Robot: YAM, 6 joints.
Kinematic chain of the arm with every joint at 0, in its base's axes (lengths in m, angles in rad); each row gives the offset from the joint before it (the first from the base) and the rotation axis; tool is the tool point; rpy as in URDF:
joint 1: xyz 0 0 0.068 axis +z
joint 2: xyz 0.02 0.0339 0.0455 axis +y
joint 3: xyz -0.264 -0.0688 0 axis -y
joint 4: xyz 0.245 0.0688 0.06 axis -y
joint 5: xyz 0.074 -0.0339 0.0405 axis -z
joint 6: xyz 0.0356 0 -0.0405 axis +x
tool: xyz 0 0 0 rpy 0 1.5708 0
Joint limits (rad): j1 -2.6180..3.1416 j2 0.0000..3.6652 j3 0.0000..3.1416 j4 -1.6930..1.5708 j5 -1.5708..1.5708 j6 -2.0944..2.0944
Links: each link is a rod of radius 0.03 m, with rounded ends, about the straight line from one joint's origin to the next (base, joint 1, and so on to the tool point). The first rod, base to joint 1, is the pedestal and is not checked.
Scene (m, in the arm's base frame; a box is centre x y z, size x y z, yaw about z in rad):
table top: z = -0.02
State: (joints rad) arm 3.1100 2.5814 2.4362 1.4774 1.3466 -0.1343
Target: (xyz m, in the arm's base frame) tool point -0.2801 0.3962 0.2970
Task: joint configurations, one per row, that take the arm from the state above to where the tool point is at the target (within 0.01 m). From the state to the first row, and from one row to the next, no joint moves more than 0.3 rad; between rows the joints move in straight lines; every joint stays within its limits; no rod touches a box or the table.
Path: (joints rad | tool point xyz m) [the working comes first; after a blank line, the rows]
Joints at the target: 2.2596 2.3420 1.8162 1.5708 1.5296 -0.1343
Straight joint move there: clear.

1: 2.8265 2.5016 2.2295 1.5085 1.4076 -0.1343 | -0.4741 0.1915 0.3385
2: 2.5430 2.4218 2.0229 1.5397 1.4686 -0.1343 | -0.3931 0.3110 0.3182
3: 2.2596 2.3420 1.8162 1.5708 1.5296 -0.1343 | -0.2801 0.3962 0.2970

